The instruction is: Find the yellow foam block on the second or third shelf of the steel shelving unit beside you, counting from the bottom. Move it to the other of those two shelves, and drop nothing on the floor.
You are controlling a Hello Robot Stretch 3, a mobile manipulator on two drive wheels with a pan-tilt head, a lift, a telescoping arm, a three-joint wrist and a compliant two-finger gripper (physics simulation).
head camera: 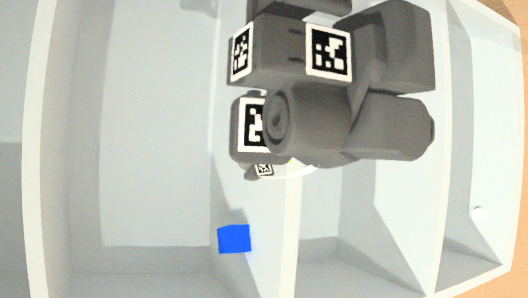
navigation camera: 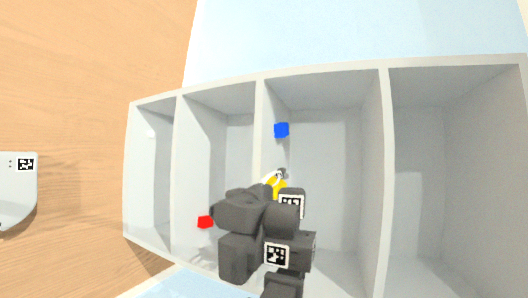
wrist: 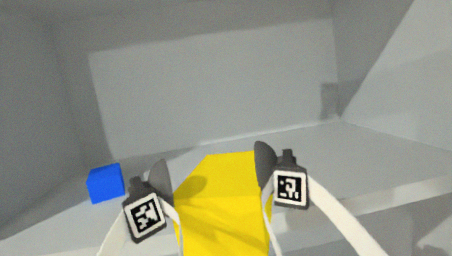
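Frame: origin at the robot's base, x back, y right, z up, level; millimetres.
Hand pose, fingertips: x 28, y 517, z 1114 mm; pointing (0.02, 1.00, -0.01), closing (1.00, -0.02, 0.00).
Note:
Things, the pixels of their top centre, and the offset from my fingertips. "spot": a spot on its surface instead.
- yellow foam block, top centre: [navigation camera: 282,190] dx +10, dy +4, dz -5 mm
- steel shelving unit, surface spot: [head camera: 38,200] spot: dx -109, dy +120, dz +305 mm
- blue block, top centre: [head camera: 223,240] [navigation camera: 286,129] dx -215, dy +318, dz -78 mm
- red block, top centre: [navigation camera: 208,222] dx +313, dy +327, dz -535 mm
- white disc, top centre: [head camera: 477,215] [navigation camera: 151,133] dx -224, dy +262, dz -1013 mm
The yellow foam block [navigation camera: 277,189] [wrist: 220,210] is between the two rounded fingertips of my gripper [wrist: 213,168], which is shut on it. The block is at the front of the third shelf from the bottom, above the level of its board [navigation camera: 259,125] [wrist: 360,155]; how far it reaches over the board is hard to tell. In the head view the dark wrist hides nearly all of the block. The steel shelving unit [head camera: 38,200] [navigation camera: 384,165] appears turned on its side in the head and navigation views, its bottom towards the wooden floor.
A blue block [head camera: 234,239] [navigation camera: 281,130] [wrist: 105,183] sits on the third shelf, left of my gripper in the wrist view. A red block [navigation camera: 205,221] sits on the second shelf. A white disc [head camera: 478,213] [navigation camera: 151,133] lies on the bottom shelf. Side walls and boards surround each compartment.

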